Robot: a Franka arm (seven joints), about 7 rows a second.
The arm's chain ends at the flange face. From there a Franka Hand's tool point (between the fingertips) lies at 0.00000 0.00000 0.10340 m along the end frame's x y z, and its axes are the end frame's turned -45 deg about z.
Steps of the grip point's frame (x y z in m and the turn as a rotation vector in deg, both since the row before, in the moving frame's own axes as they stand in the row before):
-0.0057 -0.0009 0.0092 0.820 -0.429 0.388
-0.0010 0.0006 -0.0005 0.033 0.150 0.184
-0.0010 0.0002 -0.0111 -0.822 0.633 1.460
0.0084 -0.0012 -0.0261 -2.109 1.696 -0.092
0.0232 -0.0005 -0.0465 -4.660 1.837 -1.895
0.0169 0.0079 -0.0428 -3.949 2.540 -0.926
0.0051 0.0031 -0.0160 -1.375 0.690 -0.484
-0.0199 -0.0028 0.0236 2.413 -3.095 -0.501
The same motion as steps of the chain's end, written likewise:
-0.0031 0.0039 0.0092 0.276 -0.883 0.388
-0.0004 0.0014 -0.0005 0.129 0.083 0.184
-0.0024 0.0006 -0.0111 -0.134 1.029 1.460
0.0002 -0.0073 -0.0260 -0.292 2.691 -0.092
0.0077 -0.0202 -0.0461 -1.996 4.594 -1.895
0.0093 -0.0081 -0.0425 -0.996 4.588 -0.926
0.0032 -0.0023 -0.0160 -0.484 1.460 -0.484
-0.0090 0.0112 0.0238 -0.482 -3.895 -0.501

